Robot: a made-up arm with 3 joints.
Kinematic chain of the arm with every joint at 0, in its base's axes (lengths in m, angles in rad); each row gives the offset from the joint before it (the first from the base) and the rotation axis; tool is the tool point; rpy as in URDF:
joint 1: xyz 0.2 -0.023 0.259 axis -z
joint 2: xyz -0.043 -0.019 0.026 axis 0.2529 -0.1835 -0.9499
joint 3: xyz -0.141 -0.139 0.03 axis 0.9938 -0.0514 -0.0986
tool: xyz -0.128 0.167 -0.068 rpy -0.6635 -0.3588 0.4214
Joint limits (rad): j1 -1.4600..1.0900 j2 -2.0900..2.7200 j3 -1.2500..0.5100
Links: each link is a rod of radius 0.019 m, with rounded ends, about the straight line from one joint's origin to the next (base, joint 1, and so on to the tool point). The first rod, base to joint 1, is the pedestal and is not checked.
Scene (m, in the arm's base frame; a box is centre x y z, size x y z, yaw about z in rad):
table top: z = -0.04
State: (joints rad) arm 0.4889 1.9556 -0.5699
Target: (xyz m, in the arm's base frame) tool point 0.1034 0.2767 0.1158
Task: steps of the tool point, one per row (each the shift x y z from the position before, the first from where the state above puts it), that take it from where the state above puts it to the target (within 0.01 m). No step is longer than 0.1 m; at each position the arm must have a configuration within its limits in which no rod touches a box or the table.
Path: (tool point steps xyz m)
1: -0.0407 0.0374 -0.0305
2: -0.0493 0.0296 -0.0267
3: -0.0562 0.0209 -0.0210
4: -0.0611 0.0112 -0.0141
5: -0.0634 0.0010 -0.0062

